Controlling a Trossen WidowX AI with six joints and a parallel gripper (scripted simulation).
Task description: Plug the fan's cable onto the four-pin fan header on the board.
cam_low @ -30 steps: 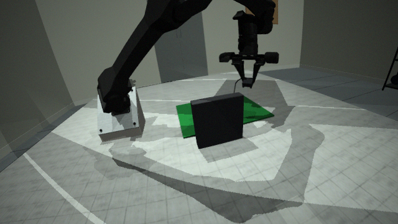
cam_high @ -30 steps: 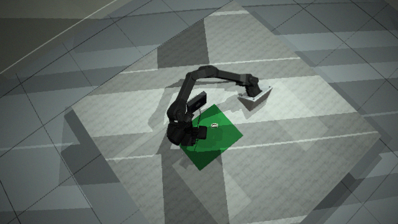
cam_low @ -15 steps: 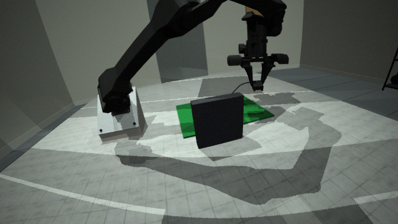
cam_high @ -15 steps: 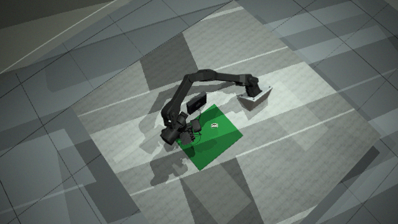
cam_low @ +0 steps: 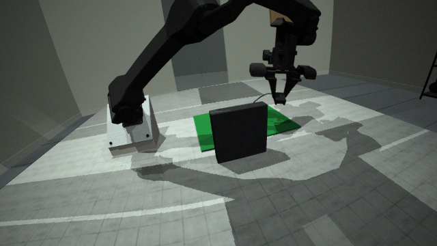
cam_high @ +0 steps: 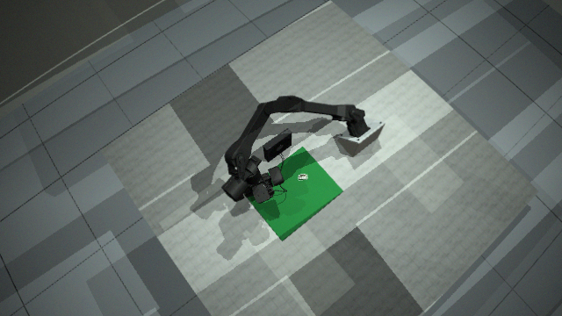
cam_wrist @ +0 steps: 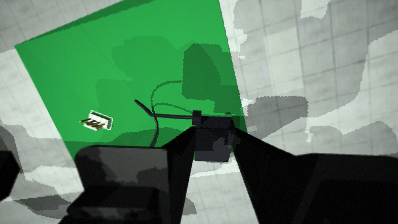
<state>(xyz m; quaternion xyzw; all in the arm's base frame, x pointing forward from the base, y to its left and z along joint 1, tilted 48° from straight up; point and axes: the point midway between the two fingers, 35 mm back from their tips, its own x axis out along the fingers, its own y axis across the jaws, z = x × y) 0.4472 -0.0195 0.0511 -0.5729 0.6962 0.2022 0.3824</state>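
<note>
My gripper tip is 110 mm past the green board, 90 mm above it and 50 mm to the right of it. From my gripper tip the other things lie so: black fan (170 mm behind, 110 mm to the right, 20 mm below); then white four-pin fan header (180 mm behind, 80 mm below, 30 mm to the left); then black plug (10 mm to the right).
</note>
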